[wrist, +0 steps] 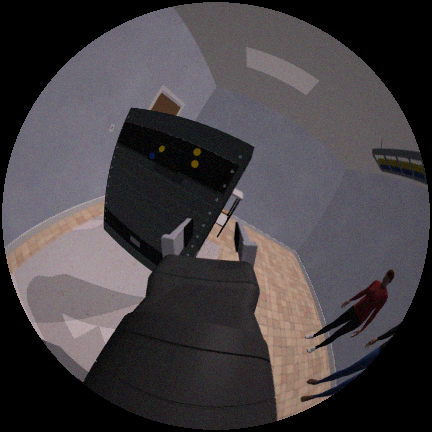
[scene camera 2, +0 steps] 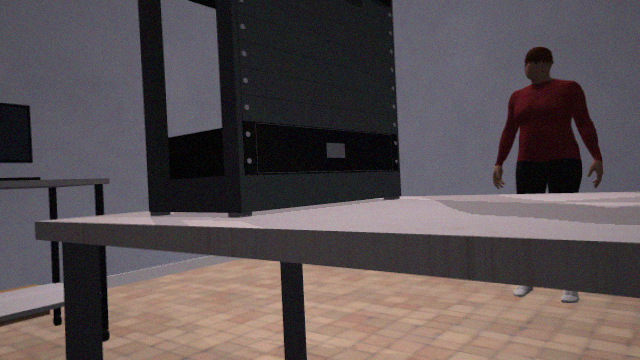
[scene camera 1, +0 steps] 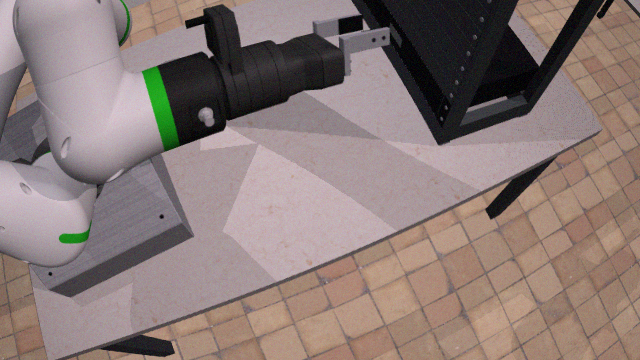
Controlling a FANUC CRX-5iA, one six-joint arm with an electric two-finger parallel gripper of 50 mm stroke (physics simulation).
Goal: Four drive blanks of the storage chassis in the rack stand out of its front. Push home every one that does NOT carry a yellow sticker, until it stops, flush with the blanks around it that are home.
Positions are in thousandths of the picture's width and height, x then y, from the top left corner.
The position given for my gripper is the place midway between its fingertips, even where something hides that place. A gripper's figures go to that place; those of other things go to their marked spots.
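There's a rack (wrist: 360,420) that sits 46 cm from the lens, and my gripper (wrist: 494,529) is at 17 cm from the lens.
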